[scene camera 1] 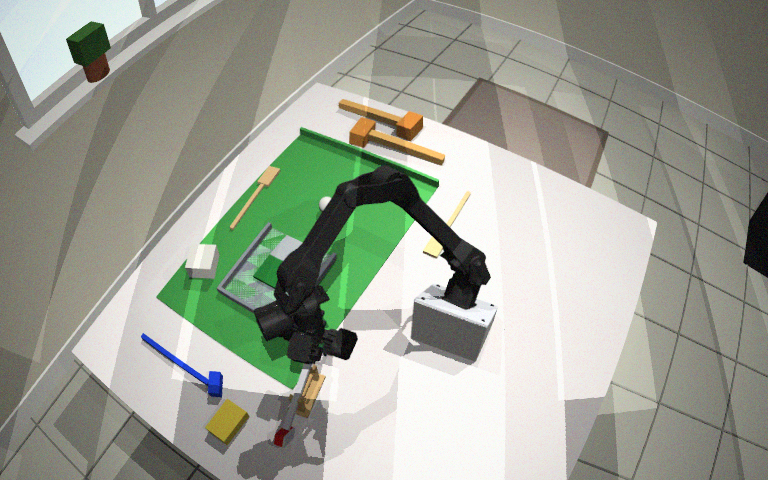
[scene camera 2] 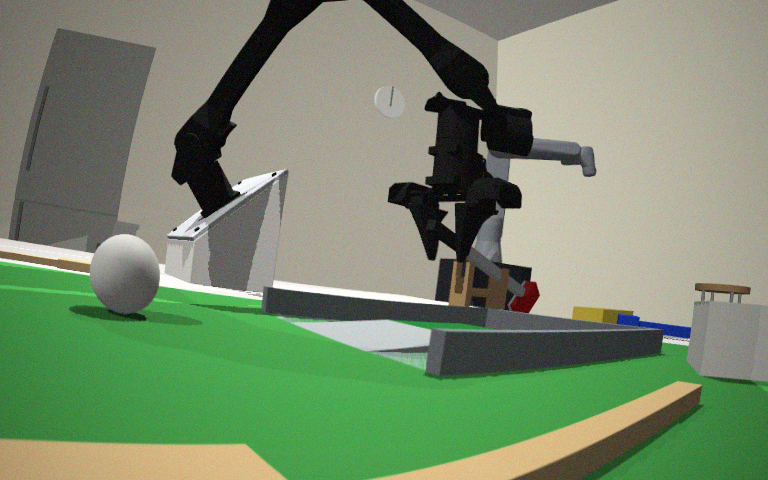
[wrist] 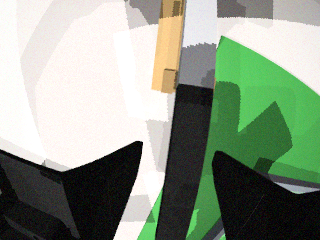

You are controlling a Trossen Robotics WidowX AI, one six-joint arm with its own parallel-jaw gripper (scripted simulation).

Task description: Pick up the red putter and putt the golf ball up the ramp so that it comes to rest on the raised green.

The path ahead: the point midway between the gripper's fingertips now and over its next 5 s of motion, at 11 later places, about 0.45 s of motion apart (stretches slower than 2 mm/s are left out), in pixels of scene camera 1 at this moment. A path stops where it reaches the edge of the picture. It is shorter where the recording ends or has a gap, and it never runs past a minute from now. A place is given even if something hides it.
My gripper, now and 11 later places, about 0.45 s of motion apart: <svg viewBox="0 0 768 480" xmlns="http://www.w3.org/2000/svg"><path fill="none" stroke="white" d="M315 351L312 340L309 322L306 282L317 247L340 221L369 202L402 190L407 195L407 202L407 207L409 205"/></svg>
